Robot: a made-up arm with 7 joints.
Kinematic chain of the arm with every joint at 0, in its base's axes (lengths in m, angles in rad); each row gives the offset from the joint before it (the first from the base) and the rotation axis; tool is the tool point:
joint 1: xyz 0 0 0.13 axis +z
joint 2: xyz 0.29 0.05 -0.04 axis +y
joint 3: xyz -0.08 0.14 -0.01 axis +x
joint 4: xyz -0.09 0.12 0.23 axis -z
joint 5: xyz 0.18 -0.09 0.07 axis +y
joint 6: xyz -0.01 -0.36 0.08 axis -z
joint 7: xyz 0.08 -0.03 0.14 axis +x
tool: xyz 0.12 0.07 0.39
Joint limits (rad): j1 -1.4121..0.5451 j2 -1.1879..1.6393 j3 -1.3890..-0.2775 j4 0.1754..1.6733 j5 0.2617..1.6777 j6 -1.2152..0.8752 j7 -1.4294..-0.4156
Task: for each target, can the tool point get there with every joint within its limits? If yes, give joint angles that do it. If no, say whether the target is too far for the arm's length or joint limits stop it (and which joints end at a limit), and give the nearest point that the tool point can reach.
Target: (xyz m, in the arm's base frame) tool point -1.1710 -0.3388 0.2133
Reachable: no: joint limits stop it (at a limit: joint 1, joint 4, joint 5, joint 6, joint 7) | nearest point -0.8408 -0.1755 0.1825 | short by 0.370 m
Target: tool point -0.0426 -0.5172 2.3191
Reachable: no: too far | nearest point 0.0973 -0.3843 1.1822 | short by 1.153 m
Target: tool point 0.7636 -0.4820 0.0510
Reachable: yes | joints -0.9532 0.9772 -1.1667 0.4999 1.1011 0.0622 -0.8007
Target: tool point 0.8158 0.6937 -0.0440
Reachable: yes | joints 0.0755 1.3915 -0.9479 0.4055 0.8538 -0.8626 -0.6537
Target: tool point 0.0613 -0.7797 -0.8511
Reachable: no: joint limits stop it (at a limit: joint 1, joint 2, joint 4, joint 7) | nearest point 0.0807 -0.7483 -0.4744 | short by 0.378 m
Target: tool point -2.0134 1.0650 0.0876
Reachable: no: too far | nearest point -0.9268 0.4902 0.0887 | short by 1.229 m
